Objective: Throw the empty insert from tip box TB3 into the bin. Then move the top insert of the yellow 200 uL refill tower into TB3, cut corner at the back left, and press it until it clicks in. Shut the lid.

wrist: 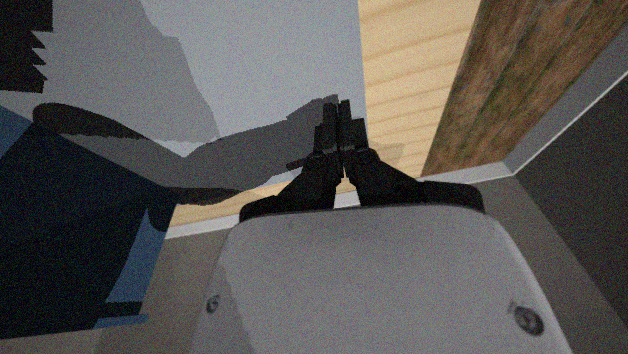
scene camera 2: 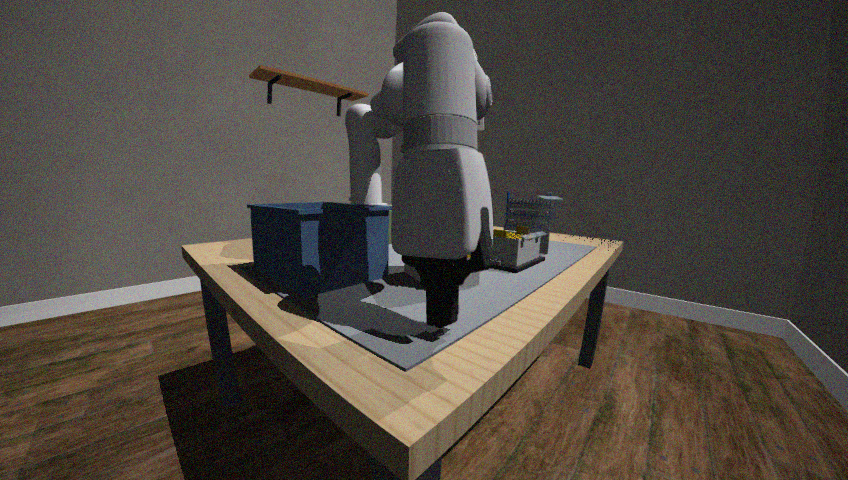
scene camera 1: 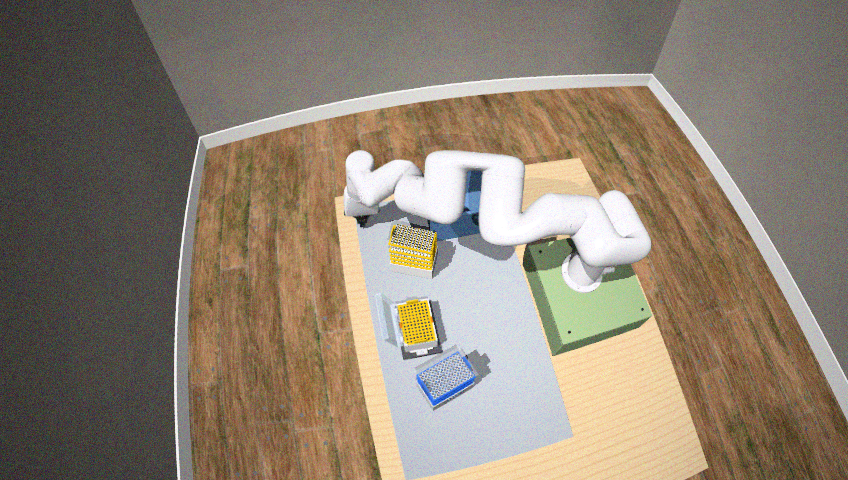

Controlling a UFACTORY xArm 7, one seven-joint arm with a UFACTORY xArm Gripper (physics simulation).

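My gripper point(scene camera 1: 361, 221) point(scene camera 2: 442, 324) point(wrist: 339, 119) is shut and empty, low over the mat's corner, beyond the yellow tower. The yellow refill tower point(scene camera 1: 412, 249) stands upright with tips in its top insert. It is largely hidden behind the gripper in scene camera 2. TB3 point(scene camera 1: 421, 343) point(scene camera 2: 516, 252) stands on a dark base, and a yellow insert point(scene camera 1: 417, 321) with open holes and no tips sits in it. Its clear lid point(scene camera 1: 386, 319) stands open. The blue bin point(scene camera 1: 449, 226) point(scene camera 2: 279, 246) point(wrist: 75, 215) is beside the tower, partly hidden by the arm in scene camera 1.
A blue rack point(scene camera 1: 446, 377) with tips stands beside TB3, turned at an angle. The arm base is on a green block point(scene camera 1: 606, 315). The grey mat point(scene camera 1: 493, 333) point(wrist: 270, 60) lies on the wooden table point(scene camera 1: 642, 410) point(scene camera 2: 493, 362). A wooden shelf point(scene camera 2: 309, 83) is on the wall.
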